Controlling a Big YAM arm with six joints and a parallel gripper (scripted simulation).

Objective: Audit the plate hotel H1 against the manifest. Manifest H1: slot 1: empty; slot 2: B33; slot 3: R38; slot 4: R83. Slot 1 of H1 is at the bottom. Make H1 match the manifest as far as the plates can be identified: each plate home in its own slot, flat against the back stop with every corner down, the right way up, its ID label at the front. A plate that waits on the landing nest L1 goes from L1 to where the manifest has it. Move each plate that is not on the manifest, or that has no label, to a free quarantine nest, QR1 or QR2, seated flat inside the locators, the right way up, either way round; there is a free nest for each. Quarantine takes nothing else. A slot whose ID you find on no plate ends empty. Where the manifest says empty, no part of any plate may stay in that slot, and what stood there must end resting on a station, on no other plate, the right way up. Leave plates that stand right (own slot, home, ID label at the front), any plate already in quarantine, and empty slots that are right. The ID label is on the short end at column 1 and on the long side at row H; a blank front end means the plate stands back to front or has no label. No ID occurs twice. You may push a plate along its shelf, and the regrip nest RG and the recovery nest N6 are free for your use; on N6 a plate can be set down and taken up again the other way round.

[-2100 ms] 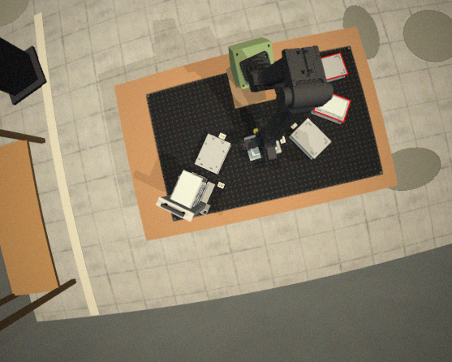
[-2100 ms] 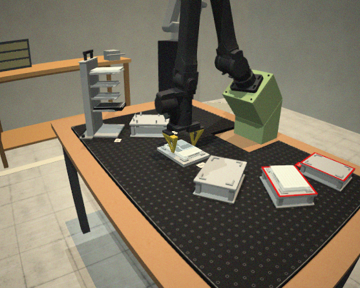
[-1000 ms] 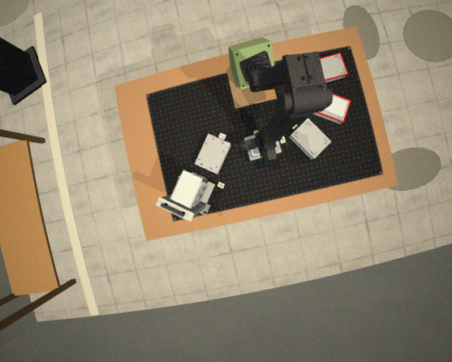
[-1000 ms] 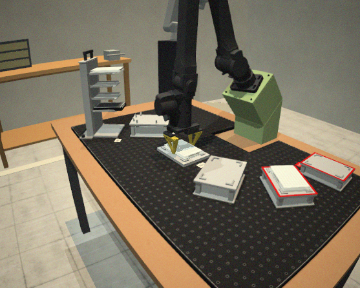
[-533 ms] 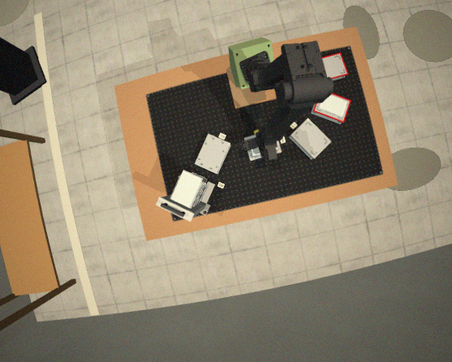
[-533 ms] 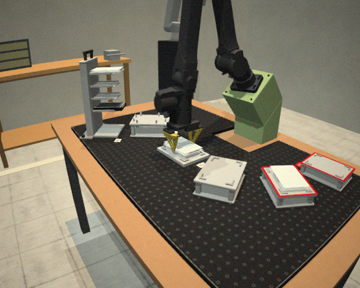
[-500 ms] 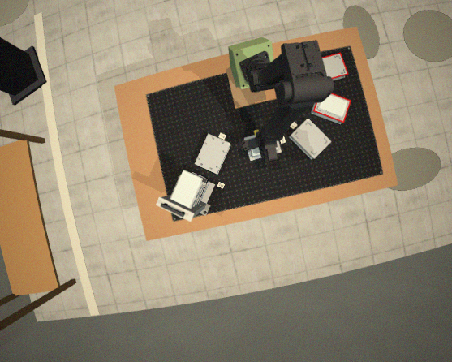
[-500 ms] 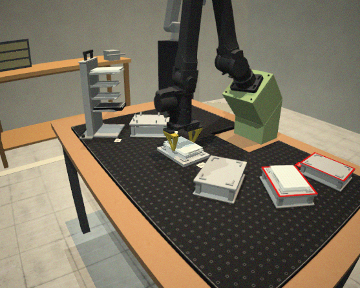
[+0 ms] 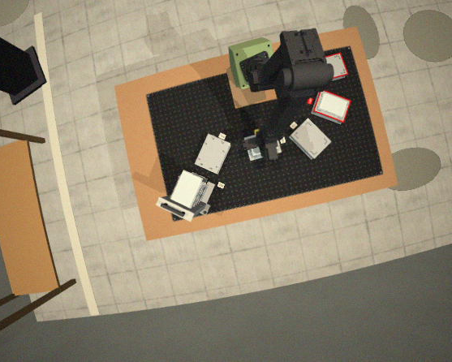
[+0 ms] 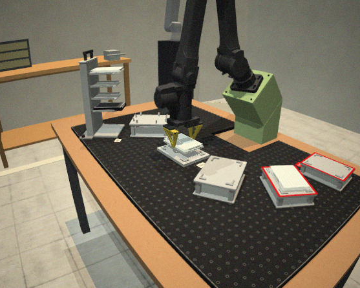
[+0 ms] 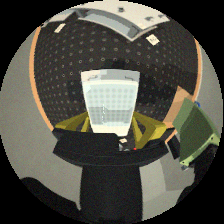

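Now: the flat nest 4 cm below my hand. Round my hand: dark plate: 4 cm ahead, 38 cm to the right, 7 cm above; then plate hotel H1: 9 cm ahead, 44 cm to the right, 11 cm above; then N6 tag: 2 cm ahead, 10 cm to the left, 5 cm below.
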